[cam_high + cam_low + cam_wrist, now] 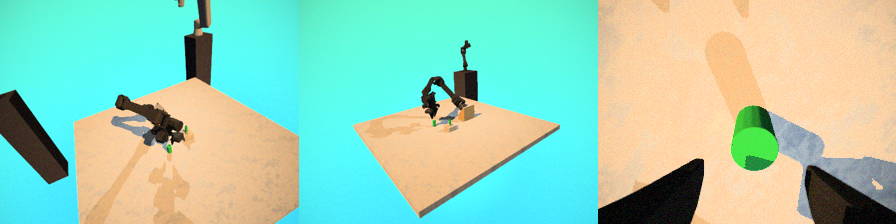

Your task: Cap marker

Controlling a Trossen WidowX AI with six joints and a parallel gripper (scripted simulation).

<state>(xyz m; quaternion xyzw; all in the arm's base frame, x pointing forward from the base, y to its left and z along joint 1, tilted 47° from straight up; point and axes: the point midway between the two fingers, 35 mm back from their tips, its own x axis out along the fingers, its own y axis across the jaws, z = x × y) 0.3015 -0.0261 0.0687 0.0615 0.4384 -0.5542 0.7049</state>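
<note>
The green marker cap lies 50 mm below my gripper tip.
</note>
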